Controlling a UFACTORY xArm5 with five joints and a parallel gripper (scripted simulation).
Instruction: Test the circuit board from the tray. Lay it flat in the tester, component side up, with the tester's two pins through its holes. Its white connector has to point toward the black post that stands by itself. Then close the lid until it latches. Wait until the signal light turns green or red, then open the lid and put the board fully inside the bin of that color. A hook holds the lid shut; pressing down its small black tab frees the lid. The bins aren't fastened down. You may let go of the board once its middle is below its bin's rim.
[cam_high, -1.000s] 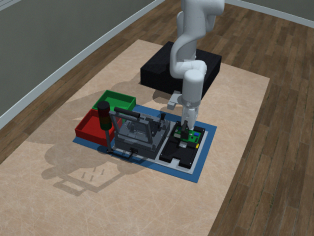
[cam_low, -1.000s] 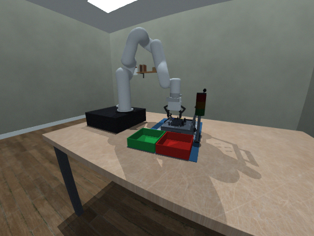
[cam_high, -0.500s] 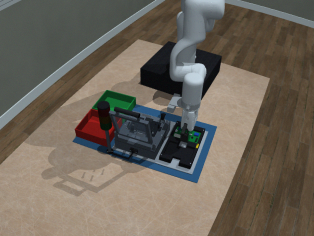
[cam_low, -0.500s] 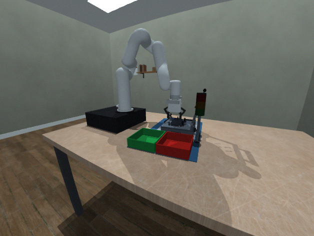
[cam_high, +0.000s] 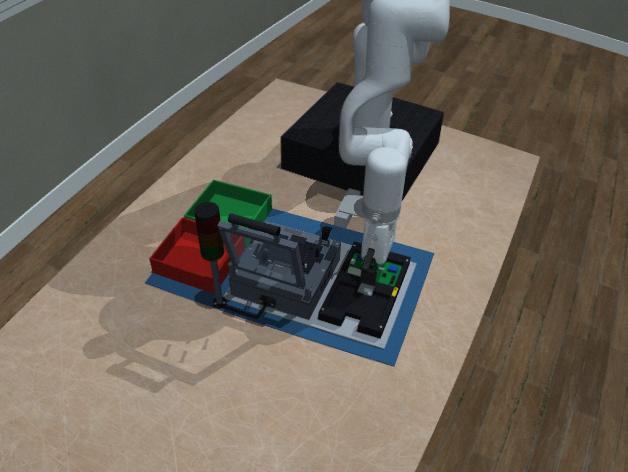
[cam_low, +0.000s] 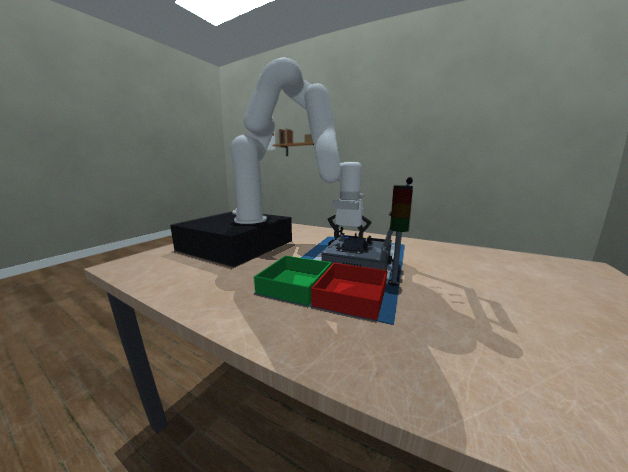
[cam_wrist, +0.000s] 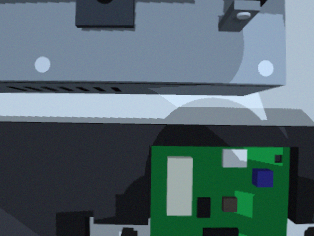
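Now: hand 1 cm above the green circuit board. Round my hand: lid: 21 cm ahead, 15 cm above, 14 cm to the right; green bin: 37 cm to the right, 2 cm below; black latch: 11 cm to the right, 5 cm above, 1 cm ahead.
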